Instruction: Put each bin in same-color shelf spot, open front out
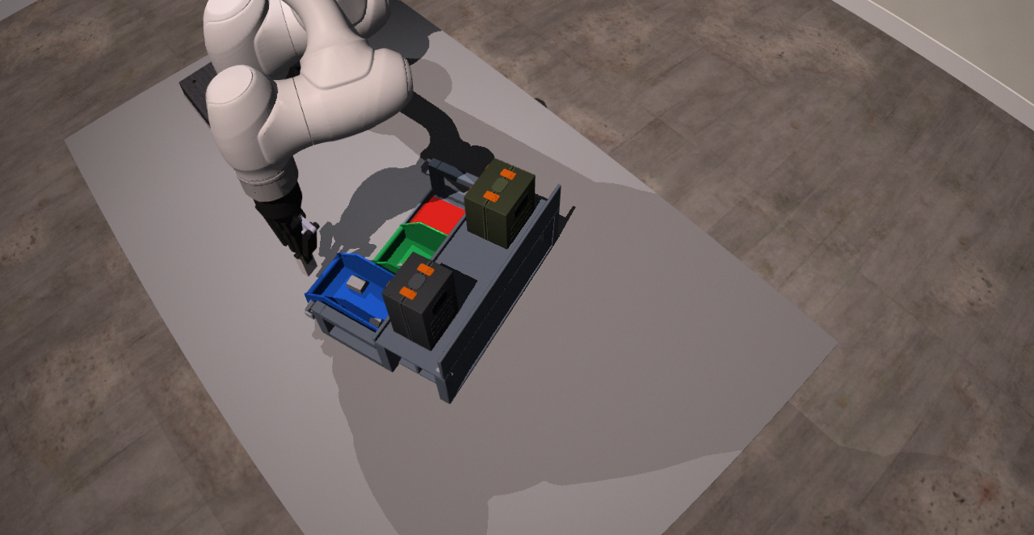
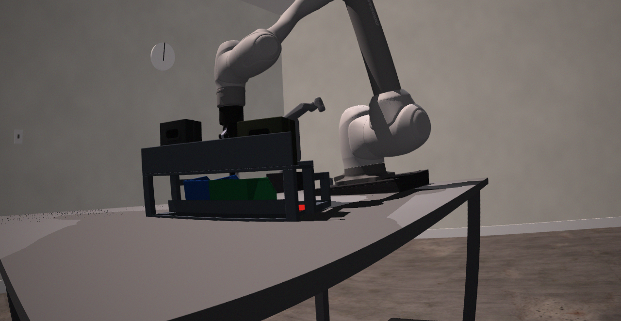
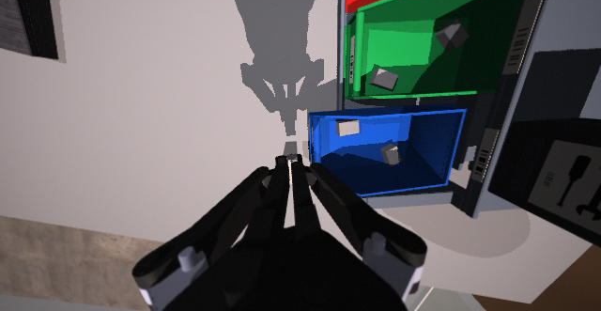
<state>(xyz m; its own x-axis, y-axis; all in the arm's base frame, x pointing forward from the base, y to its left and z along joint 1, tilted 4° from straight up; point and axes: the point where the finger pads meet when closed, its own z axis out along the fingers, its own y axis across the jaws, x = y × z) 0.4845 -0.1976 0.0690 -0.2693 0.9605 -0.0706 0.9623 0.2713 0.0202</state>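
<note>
The blue bin is 110 mm ahead of my hand, 30 mm to the left of it and 30 mm below it. The rest, counted from my hand: olive case (290 mm to the left, 200 mm ahead, 70 mm above); black case (260 mm ahead, 90 mm above, 70 mm to the left); green bin (160 mm to the left, 140 mm ahead, 30 mm below).
</note>
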